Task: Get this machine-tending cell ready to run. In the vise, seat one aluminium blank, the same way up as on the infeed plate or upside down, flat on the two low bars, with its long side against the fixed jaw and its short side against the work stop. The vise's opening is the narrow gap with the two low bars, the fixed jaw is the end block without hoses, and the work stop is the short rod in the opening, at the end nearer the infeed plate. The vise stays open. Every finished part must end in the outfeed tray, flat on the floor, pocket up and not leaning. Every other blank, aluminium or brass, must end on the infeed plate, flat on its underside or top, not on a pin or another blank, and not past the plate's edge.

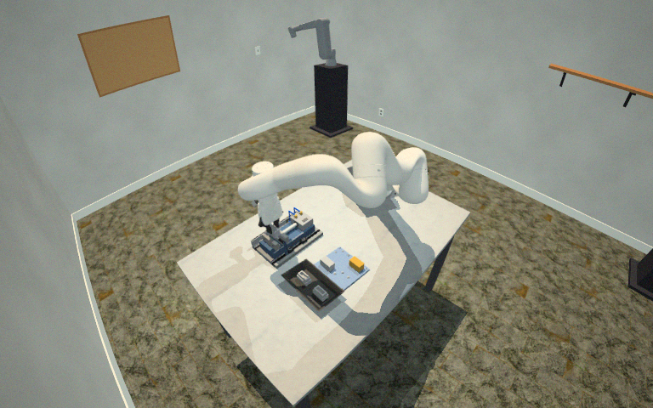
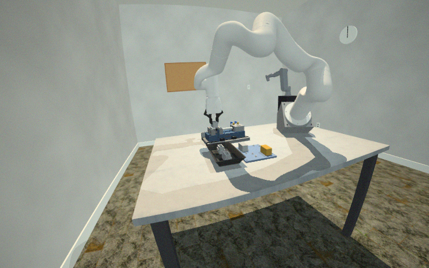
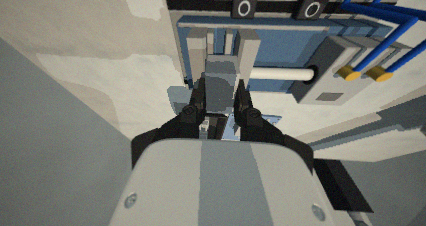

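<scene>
My gripper is now 7 cm past the blue vise and 10 cm above it. Also, from my hand: brass blank (19 cm behind, 34 cm to the left, 12 cm below).
</scene>
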